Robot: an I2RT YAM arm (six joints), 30 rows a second.
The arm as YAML. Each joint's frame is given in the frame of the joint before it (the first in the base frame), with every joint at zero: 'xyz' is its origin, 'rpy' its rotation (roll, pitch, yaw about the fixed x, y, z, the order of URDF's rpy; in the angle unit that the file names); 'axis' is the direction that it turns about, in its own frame. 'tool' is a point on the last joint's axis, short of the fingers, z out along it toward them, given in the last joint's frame.
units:
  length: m
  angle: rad
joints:
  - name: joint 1
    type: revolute
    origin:
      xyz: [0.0, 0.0, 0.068]
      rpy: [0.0, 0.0, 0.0]
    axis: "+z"
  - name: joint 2
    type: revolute
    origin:
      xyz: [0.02, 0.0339, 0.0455]
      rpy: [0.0, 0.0, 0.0]
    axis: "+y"
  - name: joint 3
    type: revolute
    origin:
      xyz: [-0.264, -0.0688, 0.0]
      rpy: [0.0, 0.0, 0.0]
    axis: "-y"
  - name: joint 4
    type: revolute
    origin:
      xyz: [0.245, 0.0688, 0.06]
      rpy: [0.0, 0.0, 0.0]
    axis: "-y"
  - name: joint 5
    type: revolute
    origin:
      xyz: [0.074, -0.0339, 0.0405]
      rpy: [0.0, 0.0, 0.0]
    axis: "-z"
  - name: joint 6
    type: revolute
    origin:
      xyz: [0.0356, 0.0, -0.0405]
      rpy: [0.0, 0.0, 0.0]
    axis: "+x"
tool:
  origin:
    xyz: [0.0, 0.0, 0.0]
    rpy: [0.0, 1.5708, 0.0]
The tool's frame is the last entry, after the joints.
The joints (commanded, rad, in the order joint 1, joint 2, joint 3, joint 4, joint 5, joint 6), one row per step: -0.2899, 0.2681, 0.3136, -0.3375, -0.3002, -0.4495; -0.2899, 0.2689, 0.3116, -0.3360, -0.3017, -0.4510; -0.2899, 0.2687, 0.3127, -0.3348, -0.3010, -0.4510; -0.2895, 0.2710, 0.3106, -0.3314, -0.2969, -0.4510; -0.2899, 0.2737, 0.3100, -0.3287, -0.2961, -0.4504; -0.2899, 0.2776, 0.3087, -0.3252, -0.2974, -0.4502; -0.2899, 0.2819, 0.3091, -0.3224, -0.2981, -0.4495; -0.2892, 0.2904, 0.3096, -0.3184, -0.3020, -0.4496; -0.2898, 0.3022, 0.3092, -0.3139, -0.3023, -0.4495; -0.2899, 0.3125, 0.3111, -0.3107, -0.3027, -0.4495; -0.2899, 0.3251, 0.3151, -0.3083, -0.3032, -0.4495
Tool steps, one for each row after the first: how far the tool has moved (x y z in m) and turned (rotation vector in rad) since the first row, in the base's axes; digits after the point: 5 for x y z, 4 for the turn. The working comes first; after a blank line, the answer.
Tool pose at each row, in the base's axes (x y z in m, rotation vector in rad; the steps are taken from these numbers as rounded here): 0.10927, -0.02161, 0.22342, -0.3538, 1.8219, -0.2355; 0.10947, -0.02162, 0.22282, -0.3561, 1.8225, -0.2346; 0.10944, -0.02163, 0.22334, -0.3557, 1.8203, -0.2363; 0.10987, -0.02186, 0.22274, -0.3533, 1.8223, -0.2393; 0.11025, -0.02205, 0.22256, -0.3519, 1.8233, -0.2397; 0.11081, -0.02217, 0.22212, -0.3525, 1.8246, -0.2377; 0.11133, -0.02230, 0.22215, -0.3523, 1.8255, -0.2361; 0.11233, -0.02238, 0.22195, -0.3554, 1.8281, -0.2306; 0.11369, -0.02284, 0.22116, -0.3547, 1.8356, -0.2276; 0.11480, -0.02317, 0.22116, -0.3547, 1.8405, -0.2252; 0.11608, -0.02354, 0.22158, -0.3548, 1.8463, -0.2223

0.00020, -0.00001, -0.00060, -0.0006, 0.0011, 0.0019; 0.00017, -0.00002, -0.00008, -0.0015, -0.0013, 0.0012; 0.00060, -0.00025, -0.00068, -0.0023, 0.0000, -0.0024; 0.00098, -0.00044, -0.00086, -0.0019, 0.0007, -0.0037; 0.00154, -0.00056, -0.00130, -0.0008, 0.0022, -0.0025; 0.00206, -0.00069, -0.00127, 0.0004, 0.0032, -0.0020; 0.00306, -0.00077, -0.00147, 0.0025, 0.0067, 0.0024; 0.00442, -0.00123, -0.00226, 0.0049, 0.0141, 0.0021; 0.00553, -0.00156, -0.00226, 0.0065, 0.0190, 0.0024; 0.00681, -0.00193, -0.00184, 0.0084, 0.0249, 0.0028
